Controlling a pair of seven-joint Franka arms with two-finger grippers.
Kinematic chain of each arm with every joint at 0, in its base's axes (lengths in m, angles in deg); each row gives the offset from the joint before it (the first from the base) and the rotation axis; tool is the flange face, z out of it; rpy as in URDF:
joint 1: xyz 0 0 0.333 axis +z
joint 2: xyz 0 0 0 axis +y
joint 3: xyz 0 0 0.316 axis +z
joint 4: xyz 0.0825 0 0 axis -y
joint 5: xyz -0.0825 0 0.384 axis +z
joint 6: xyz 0 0 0 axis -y
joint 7: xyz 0.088 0 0 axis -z
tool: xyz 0 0 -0.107 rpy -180 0 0
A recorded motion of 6 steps. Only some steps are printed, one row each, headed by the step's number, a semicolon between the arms.
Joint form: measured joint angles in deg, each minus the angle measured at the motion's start. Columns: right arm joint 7, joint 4, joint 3, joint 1, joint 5, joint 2, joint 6; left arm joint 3, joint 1, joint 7, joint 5, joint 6, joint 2, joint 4.
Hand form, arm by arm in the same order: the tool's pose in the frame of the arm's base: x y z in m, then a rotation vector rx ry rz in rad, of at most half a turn. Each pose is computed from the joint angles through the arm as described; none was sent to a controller.
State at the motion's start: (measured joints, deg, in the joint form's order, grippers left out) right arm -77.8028 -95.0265 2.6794 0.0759 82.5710 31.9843 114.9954; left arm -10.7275 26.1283 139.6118 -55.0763 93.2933 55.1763 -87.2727
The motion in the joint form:
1: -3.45 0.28 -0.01 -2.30 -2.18 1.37 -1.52; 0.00 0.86 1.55 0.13 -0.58 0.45 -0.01
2: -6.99 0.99 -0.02 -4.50 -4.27 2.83 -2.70; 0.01 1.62 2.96 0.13 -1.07 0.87 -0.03
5: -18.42 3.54 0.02 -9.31 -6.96 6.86 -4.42; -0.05 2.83 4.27 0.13 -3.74 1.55 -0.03
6: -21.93 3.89 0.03 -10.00 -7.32 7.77 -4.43; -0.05 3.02 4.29 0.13 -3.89 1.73 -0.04
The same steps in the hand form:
1: 0.6863 0.0632 0.2971 -1.9003 -0.5796 -0.7043; 0.6188 0.1059 0.0980 1.3401 -1.4223 0.9943
2: 0.6877 0.0387 0.2839 -1.9069 -0.6373 -0.7252; 0.6150 0.1125 0.0940 1.3281 -1.4241 1.0148
5: 0.6922 -0.0166 0.2534 -1.8975 -0.7948 -0.8349; 0.6069 0.1188 0.0901 1.2850 -1.4011 1.0359
6: 0.6921 -0.0250 0.2447 -1.8910 -0.8451 -0.8663; 0.6056 0.1202 0.0884 1.2848 -1.3953 1.0368

